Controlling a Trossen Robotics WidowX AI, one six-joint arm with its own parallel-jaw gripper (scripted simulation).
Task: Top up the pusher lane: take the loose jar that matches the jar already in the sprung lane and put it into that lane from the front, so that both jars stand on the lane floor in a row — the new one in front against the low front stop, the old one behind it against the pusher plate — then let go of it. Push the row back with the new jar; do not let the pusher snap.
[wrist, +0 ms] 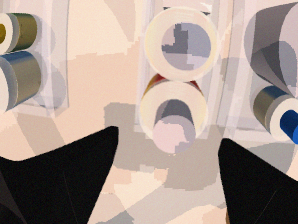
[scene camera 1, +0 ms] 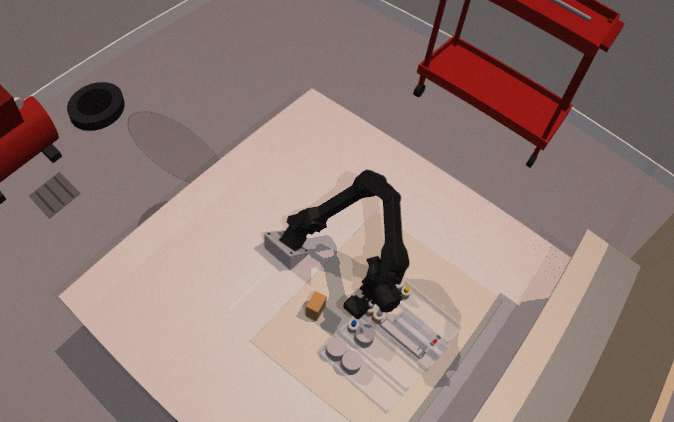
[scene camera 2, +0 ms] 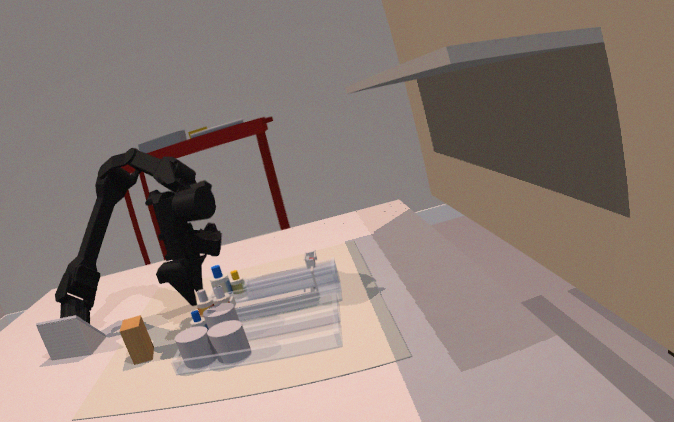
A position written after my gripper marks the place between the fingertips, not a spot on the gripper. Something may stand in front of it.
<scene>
My gripper point(scene camera 2: 197, 299) is open and holds nothing. Further things: a grey-capped jar point(wrist: 180, 47), an orange box point(scene camera 2: 133, 331) and a clear sprung lane point(scene camera 2: 278, 284).
My gripper also shows in the wrist view point(wrist: 170, 140). The clear sprung lane shows as well in scene camera 1 point(scene camera 1: 410, 326).
</scene>
